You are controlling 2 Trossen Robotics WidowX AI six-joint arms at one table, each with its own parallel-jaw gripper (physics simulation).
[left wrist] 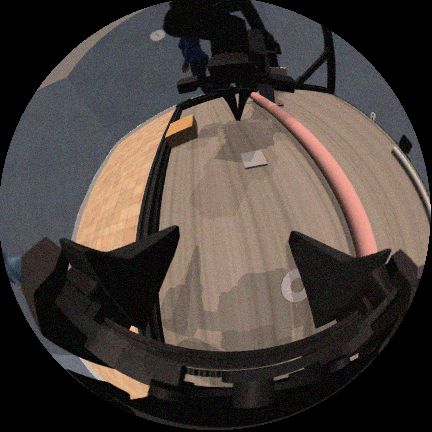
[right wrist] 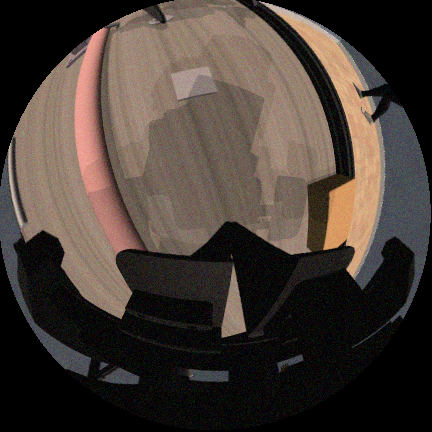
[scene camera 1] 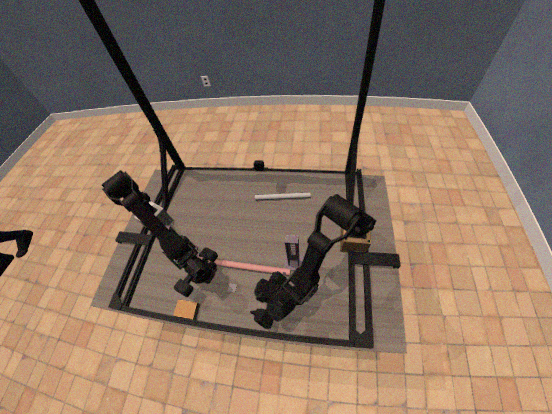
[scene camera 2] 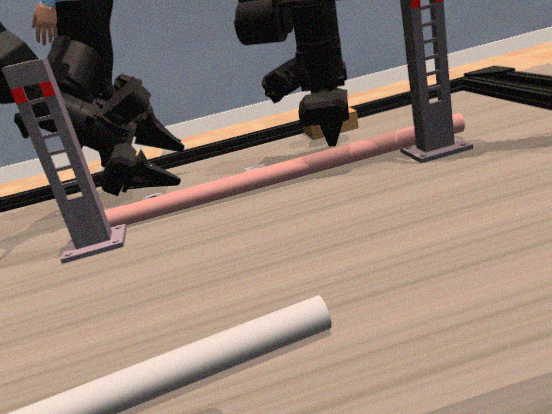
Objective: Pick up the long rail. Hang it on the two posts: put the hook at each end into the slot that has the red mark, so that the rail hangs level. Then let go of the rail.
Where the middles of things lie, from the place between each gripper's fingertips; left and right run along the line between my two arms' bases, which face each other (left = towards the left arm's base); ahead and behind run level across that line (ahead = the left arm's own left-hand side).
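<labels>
There is an orange block (right wrist: 330, 200), which I find 70 mm ahead of my left hand, 250 mm to the right of it and 10 mm below it. The post base (scene camera 2: 78, 206) sits 170 mm behind that same left hand, 120 mm to the left and 10 mm above, while the white cylinder (scene camera 2: 157, 376) is 470 mm behind my left hand, 30 mm to the left and 10 mm below. As for the small grey tile (right wrist: 194, 82), my left hand is 40 mm past it, 100 mm to the left of it and 20 mm above it. Going by their middles, the small grey tile is the nearest to my left hand of the things named here.
From my right hand, I find the orange block 12 cm ahead, 3 cm to the right and 1 cm above. The post base is 13 cm behind my right hand, 34 cm to the left of it and 2 cm above it; the white cylinder is 42 cm behind my right hand and 25 cm to the left. The small grey tile is 1 cm ahead of my right hand, 12 cm to the left and 1 cm below. By its middle, the orange block is nearer to my right hand than to my left hand.
</labels>
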